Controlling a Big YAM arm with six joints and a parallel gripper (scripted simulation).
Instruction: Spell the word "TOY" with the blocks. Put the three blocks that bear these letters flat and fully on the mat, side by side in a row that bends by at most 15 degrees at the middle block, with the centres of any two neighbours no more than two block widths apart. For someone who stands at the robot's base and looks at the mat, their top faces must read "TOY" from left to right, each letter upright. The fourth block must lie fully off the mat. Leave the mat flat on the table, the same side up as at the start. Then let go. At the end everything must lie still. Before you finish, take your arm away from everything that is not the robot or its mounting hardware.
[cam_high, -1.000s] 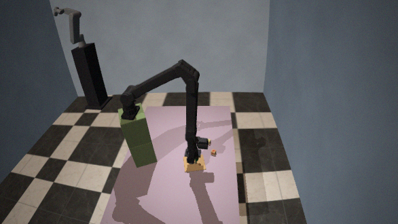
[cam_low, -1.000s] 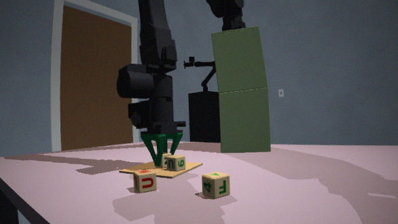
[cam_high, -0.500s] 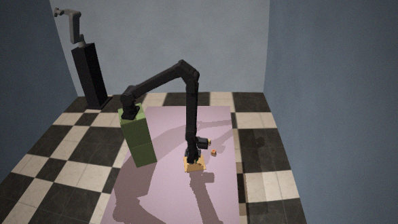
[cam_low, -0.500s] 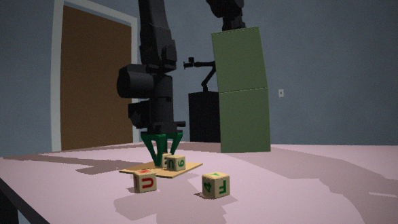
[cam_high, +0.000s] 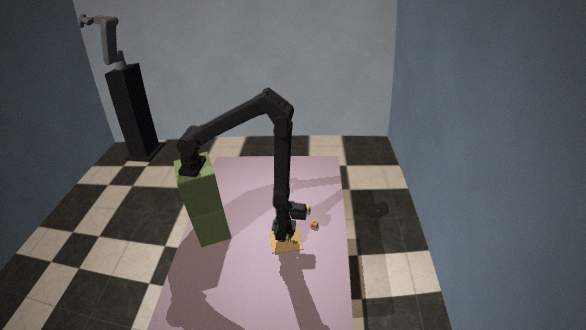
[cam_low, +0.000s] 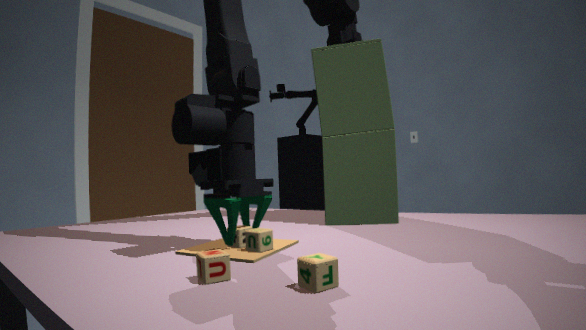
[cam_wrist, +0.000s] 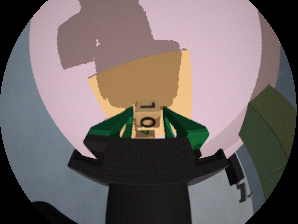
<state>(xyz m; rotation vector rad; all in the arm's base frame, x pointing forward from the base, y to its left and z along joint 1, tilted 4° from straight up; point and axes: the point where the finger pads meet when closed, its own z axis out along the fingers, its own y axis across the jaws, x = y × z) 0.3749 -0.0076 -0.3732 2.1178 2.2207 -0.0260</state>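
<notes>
Now: the black-lettered block right at my hand. Round my hand: letter block 21 cm to the left, 7 cm ahead; then tan mat 2 cm below.
</notes>
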